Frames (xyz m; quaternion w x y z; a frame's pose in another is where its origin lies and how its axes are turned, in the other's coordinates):
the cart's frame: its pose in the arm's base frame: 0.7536 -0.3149 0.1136 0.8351 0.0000 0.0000 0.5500
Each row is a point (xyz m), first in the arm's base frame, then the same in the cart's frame.
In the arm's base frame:
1: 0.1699 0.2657 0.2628
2: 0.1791 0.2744 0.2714
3: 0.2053 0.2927 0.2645
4: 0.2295 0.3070 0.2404
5: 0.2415 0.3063 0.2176
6: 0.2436 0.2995 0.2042
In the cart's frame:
1: 0.3029 0.7655 0.1492
2: 0.3145 0.7605 0.1578
3: 0.3417 0.7437 0.1509
4: 0.3644 0.7271 0.1268
5: 0.3685 0.7158 0.1040
6: 0.3630 0.7112 0.0906

